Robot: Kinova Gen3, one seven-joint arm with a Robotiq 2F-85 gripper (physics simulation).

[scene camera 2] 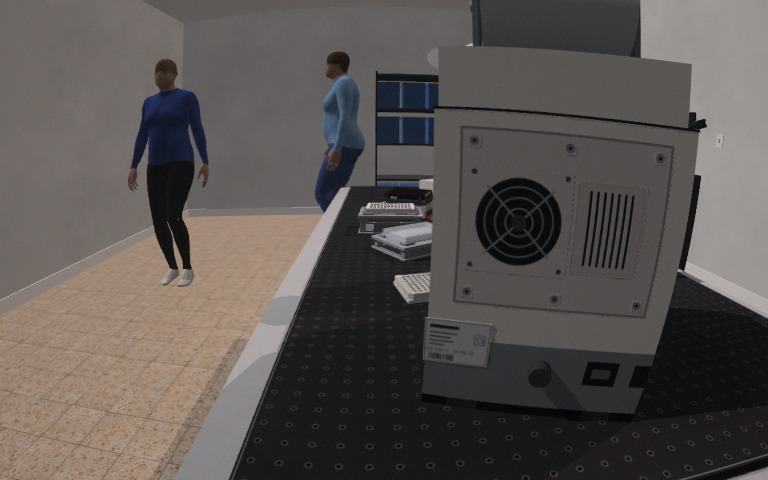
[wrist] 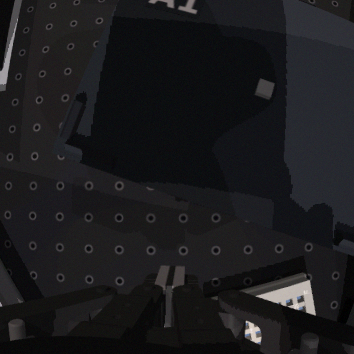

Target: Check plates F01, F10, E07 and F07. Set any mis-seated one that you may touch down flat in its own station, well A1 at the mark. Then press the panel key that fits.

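Frame: origin at the arm's base, x ahead, y left, z up, level; metres.
Seen in the pictures: gripper, between the fingertips: (wrist: 172, 281).
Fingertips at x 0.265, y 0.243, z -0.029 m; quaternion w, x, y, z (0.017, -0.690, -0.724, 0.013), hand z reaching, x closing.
Note:
Offsets run from my fingertips to a thing's top centre. "*": to the spot under its first point. Level surfaces: height alone.
My gripper (wrist: 172, 281) is shut and empty, low in the wrist view; it does not show in the scene view. Ahead of it is a dark station @[* 0.006 m right, 0.084 m back, 0.057 m up] (wrist: 165, 100) marked A1, with a small light block @[* 0.032 m left, 0.091 m back, 0.060 m up] (wrist: 264, 89) on its surface and no plate showing on it. A white well plate @[0.079 m left, 0.078 m ahead, 0.040 m down] (wrist: 306, 289) (scene camera 2: 414, 286) lies off the station, right of my fingers and partly hidden by them. In the scene view a pale plate @[0.159 m right, 0.105 m ahead, 0.011 m down] (scene camera 2: 408, 232) sits on a grey station @[* 0.131 m right, 0.149 m ahead, 0.051 m down] (scene camera 2: 396, 249), and a white plate @[0.334 m right, 0.169 m ahead, 0.007 m up] (scene camera 2: 390, 206) sits on another station @[* 0.436 m right, 0.172 m ahead, 0.055 m down] (scene camera 2: 390, 220). Plate names and the panel key cannot be made out.
A large grey instrument @[* 0.394 m left, 0.043 m ahead, 0.039 m up] (scene camera 2: 509, 328) hides much of the bench @[0.055 m down] (scene camera 2: 339, 362). A pale-edged object @[* 0.167 m right, 0.146 m back, 0.055 m down] (wrist: 4, 77) shows at the wrist view's upper left. A black item @[0.530 m right, 0.119 m ahead, 0.022 m up] (scene camera 2: 407, 194) lies at the far end. Two people (scene camera 2: 171, 127) (scene camera 2: 343, 113) stand beyond the bench.

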